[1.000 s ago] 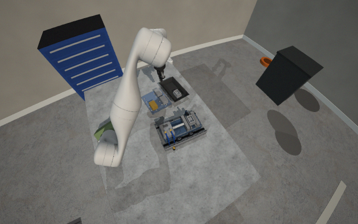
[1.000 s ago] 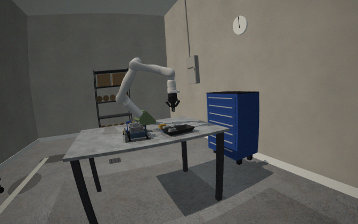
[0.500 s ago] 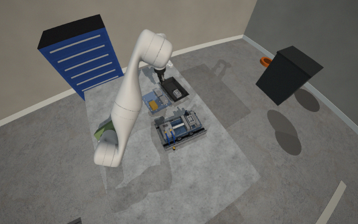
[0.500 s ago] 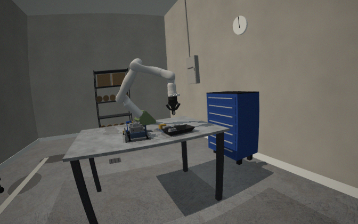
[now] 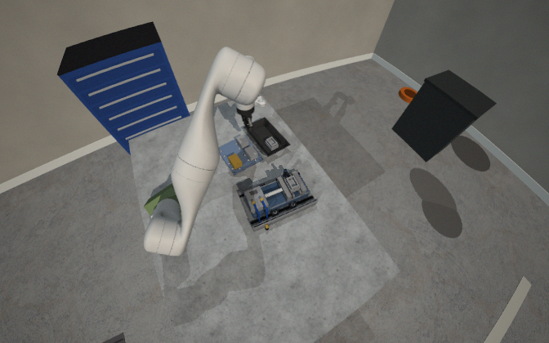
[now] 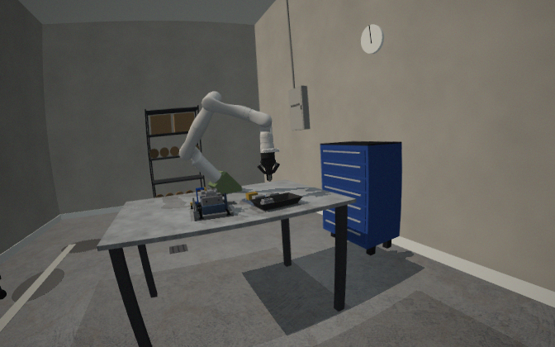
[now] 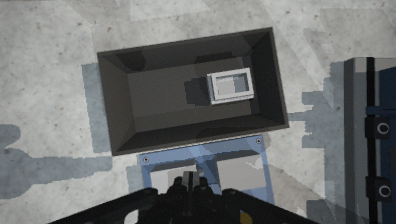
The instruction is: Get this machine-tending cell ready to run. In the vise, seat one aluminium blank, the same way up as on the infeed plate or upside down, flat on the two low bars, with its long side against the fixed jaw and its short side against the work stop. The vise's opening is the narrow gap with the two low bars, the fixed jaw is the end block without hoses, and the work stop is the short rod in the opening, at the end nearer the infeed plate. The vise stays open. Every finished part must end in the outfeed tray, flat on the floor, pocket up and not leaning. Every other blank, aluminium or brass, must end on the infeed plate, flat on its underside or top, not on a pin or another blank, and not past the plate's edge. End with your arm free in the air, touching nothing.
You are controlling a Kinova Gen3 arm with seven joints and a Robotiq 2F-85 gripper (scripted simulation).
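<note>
Now: hand 31 cm to the left of the white rod, 10 cm past it and 6 cm above it. Also, from my hand: brass blank (12 cm behind, 11 cm below, 5 cm to the right); then vise (32 cm to the right, 10 cm below, 8 cm behind).
</note>
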